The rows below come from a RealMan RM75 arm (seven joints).
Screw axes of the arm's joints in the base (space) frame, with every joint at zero. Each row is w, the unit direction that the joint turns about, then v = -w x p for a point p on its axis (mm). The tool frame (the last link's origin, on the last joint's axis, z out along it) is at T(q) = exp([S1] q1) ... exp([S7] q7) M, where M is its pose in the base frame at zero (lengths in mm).
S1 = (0, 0, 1, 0, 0, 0)
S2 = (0, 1, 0, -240.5, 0, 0)
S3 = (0, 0, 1, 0, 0, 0)
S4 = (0, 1, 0, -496.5, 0, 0)
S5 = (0, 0, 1, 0, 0, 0)
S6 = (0, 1, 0, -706.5, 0, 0)
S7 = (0, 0, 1, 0, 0, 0)
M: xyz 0 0 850.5 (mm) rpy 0 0 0 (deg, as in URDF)
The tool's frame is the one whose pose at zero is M.
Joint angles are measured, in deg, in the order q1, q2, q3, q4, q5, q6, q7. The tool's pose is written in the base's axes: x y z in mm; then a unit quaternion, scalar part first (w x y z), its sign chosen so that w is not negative. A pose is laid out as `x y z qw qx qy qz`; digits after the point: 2 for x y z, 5 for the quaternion.
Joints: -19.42 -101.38 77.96 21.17 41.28 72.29 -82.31
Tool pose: -344.57 336.23 102.27 0.32289 -0.74801 -0.40590 -0.41408
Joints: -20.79 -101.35 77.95 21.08 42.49 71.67 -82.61
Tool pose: -338.92 343.73 99.89 0.31732 -0.75593 -0.40206 -0.40771
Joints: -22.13 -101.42 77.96 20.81 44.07 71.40 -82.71
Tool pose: -333.27 349.68 95.67 0.30910 -0.76620 -0.39725 -0.39947
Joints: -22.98 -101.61 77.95 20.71 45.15 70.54 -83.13
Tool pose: -330.61 354.08 91.99 0.30599 -0.77008 -0.39901 -0.39261
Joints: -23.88 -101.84 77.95 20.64 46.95 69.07 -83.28
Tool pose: -329.23 358.65 86.73 0.30531 -0.77705 -0.40033 -0.37778
